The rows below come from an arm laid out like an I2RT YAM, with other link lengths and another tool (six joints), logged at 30 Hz.
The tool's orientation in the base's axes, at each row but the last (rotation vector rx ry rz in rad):
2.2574, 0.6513, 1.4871
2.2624, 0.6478, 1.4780
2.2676, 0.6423, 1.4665
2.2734, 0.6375, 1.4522
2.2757, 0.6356, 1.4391
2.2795, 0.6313, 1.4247
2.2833, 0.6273, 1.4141
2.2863, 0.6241, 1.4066
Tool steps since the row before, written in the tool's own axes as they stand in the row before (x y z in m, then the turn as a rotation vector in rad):
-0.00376, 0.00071, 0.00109, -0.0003, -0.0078, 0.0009
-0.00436, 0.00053, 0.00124, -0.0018, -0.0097, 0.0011
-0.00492, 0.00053, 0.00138, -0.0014, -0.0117, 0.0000
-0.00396, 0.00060, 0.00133, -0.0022, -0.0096, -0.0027
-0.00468, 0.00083, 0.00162, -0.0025, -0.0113, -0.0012
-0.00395, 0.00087, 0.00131, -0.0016, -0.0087, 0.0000
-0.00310, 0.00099, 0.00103, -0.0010, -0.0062, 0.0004
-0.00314, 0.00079, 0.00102, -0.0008, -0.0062, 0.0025
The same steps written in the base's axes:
-0.00015, -0.00273, -0.00289, -0.0007, 0.0063, -0.0047
-0.00028, -0.00292, -0.00349, -0.0013, 0.0070, -0.0069
-0.00040, -0.00325, -0.00396, -0.0026, 0.0089, -0.0072
-0.00013, -0.00278, -0.00318, -0.0050, 0.0069, -0.0056
-0.00014, -0.00340, -0.00369, -0.0040, 0.0081, -0.0074
-0.00019, -0.00302, -0.00299, -0.0021, 0.0063, -0.0058
-0.00012, -0.00263, -0.00218, -0.0011, 0.0045, -0.0042
-0.00020, -0.00248, -0.00230, 0.0009, 0.0045, -0.0050

